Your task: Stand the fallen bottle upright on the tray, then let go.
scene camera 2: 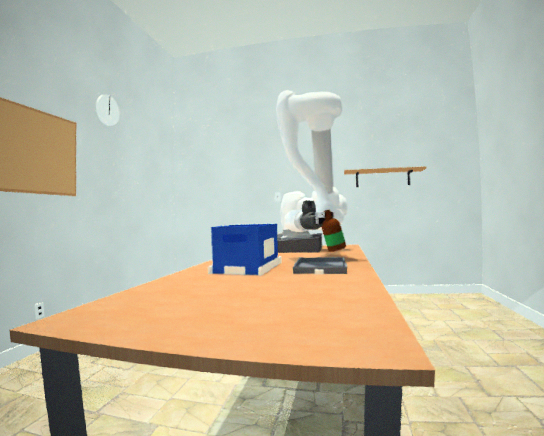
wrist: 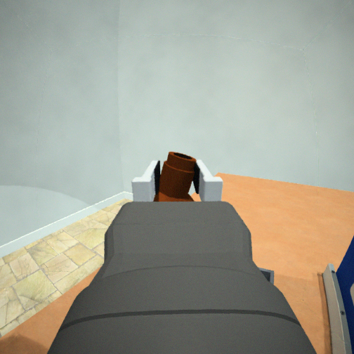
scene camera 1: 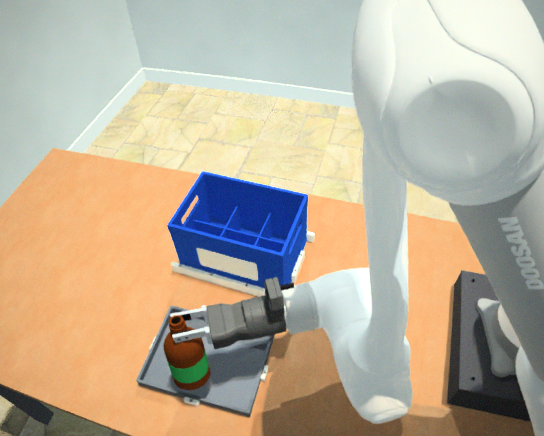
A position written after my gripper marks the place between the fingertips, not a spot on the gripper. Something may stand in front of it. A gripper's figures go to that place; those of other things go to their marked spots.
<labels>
My gripper (wrist: 176,170) is 0.17 m from the lens. A brown bottle (wrist: 175,179): 0.14 m from the lens.
</labels>
